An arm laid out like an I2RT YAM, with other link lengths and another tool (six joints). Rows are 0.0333 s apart.
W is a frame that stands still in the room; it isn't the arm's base.
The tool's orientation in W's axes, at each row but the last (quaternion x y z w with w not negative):
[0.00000, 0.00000, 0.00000, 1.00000]
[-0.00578, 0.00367, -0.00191, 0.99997]
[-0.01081, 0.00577, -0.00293, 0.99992]
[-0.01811, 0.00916, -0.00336, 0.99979]
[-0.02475, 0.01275, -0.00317, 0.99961]
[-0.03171, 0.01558, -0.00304, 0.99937]
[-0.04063, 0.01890, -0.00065, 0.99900]
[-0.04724, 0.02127, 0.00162, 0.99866]
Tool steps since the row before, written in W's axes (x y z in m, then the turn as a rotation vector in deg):
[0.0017, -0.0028, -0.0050, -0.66, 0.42, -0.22]
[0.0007, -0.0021, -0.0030, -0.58, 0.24, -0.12]
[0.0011, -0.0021, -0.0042, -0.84, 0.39, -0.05]
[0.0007, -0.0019, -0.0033, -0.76, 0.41, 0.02]
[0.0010, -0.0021, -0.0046, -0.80, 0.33, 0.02]
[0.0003, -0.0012, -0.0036, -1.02, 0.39, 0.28]
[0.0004, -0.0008, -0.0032, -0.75, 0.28, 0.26]
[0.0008, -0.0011, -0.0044, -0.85, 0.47, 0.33]
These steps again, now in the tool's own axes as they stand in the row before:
[0.0017, -0.0028, -0.0050, -0.66, 0.42, -0.22]
[0.0007, -0.0021, -0.0030, -0.58, 0.24, -0.12]
[0.0012, -0.0020, -0.0042, -0.84, 0.39, -0.05]
[0.0008, -0.0018, -0.0034, -0.76, 0.40, 0.02]
[0.0011, -0.0019, -0.0047, -0.80, 0.32, 0.02]
[0.0004, -0.0010, -0.0037, -1.03, 0.37, 0.27]
[0.0005, -0.0005, -0.0032, -0.76, 0.26, 0.25]
[0.0010, -0.0007, -0.0044, -0.86, 0.44, 0.34]

